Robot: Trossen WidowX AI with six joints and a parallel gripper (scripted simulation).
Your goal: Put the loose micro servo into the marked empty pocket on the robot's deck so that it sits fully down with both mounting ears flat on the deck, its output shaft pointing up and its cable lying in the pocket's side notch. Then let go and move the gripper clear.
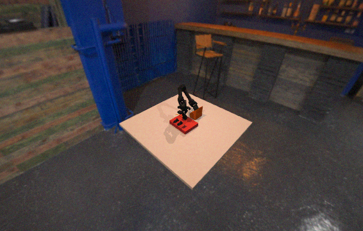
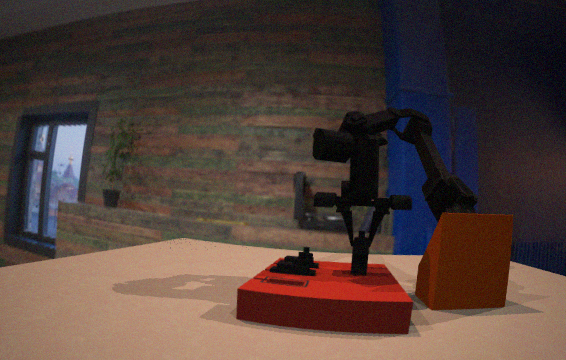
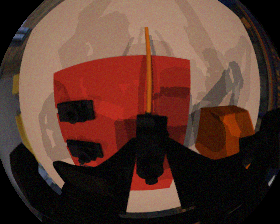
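My gripper tip is 1 cm short of the red deck, 5 cm to the right of it and 7 cm above it.
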